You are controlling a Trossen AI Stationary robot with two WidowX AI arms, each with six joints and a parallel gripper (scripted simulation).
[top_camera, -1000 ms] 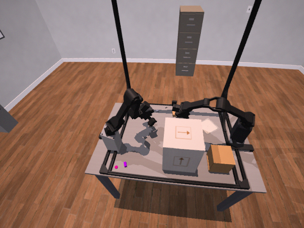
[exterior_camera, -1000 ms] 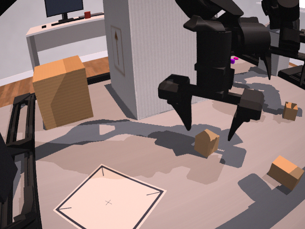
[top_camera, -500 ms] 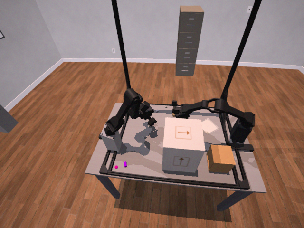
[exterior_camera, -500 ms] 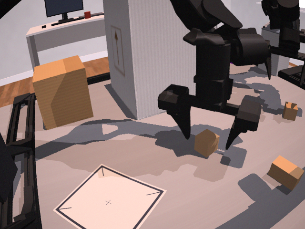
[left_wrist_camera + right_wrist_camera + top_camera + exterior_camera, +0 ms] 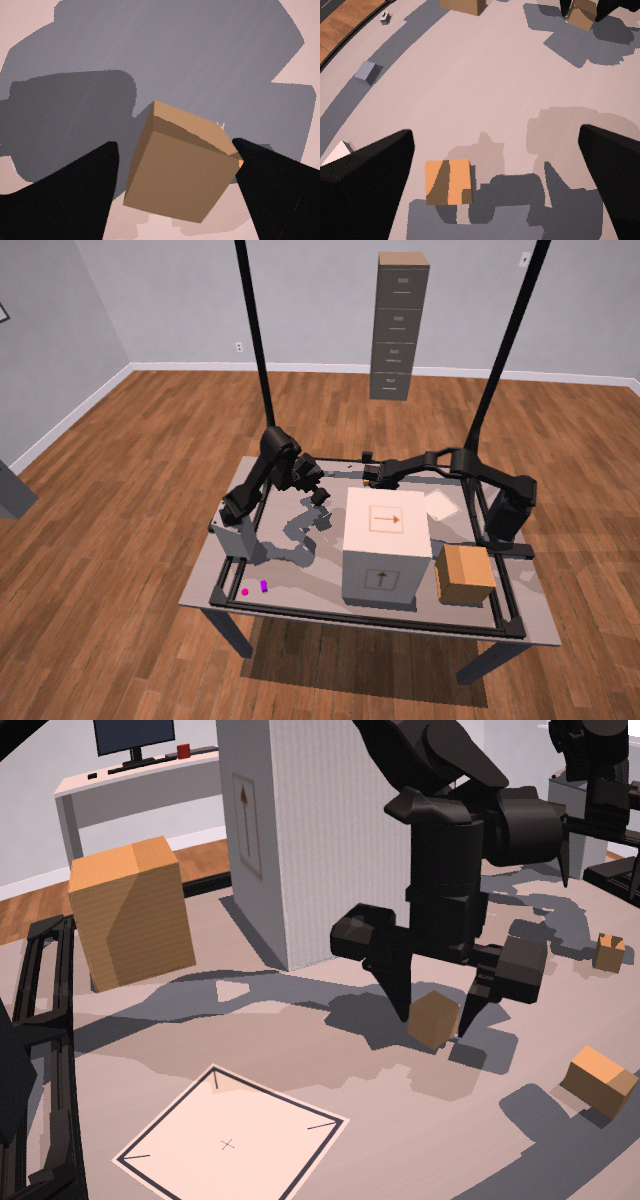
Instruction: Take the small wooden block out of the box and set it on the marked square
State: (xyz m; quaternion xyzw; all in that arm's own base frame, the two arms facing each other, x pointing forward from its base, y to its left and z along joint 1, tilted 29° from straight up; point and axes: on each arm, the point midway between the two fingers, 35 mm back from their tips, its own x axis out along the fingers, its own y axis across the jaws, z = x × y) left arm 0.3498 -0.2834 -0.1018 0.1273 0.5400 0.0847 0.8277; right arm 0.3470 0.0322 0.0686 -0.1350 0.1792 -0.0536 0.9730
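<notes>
Right now the marked square is 22 cm to the left of my left hand and 4 cm below it.
</notes>
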